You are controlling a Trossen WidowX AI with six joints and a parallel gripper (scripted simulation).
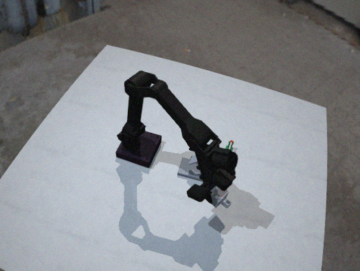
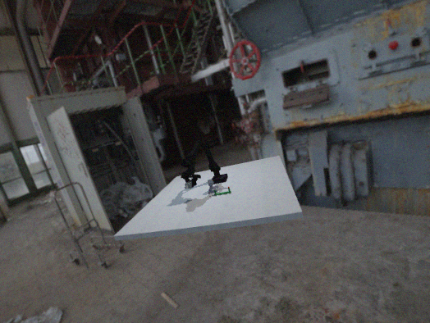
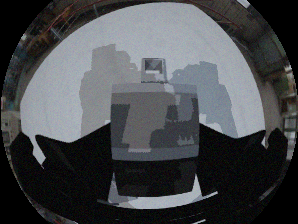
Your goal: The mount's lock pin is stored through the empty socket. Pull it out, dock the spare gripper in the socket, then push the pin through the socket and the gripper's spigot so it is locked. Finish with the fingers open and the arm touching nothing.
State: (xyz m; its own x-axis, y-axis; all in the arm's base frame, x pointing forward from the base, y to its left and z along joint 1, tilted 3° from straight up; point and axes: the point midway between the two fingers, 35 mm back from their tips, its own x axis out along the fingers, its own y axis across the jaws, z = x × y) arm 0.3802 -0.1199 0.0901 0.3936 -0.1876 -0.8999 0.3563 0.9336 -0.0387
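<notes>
Right now the grey mount is 15 cm to the left of my gripper tip, 11 cm behind it and 6 cm below it. Round my gripper tip: green block: 26 cm to the left, 9 cm below, 2 cm behind; spare gripper: 2 cm above.
</notes>
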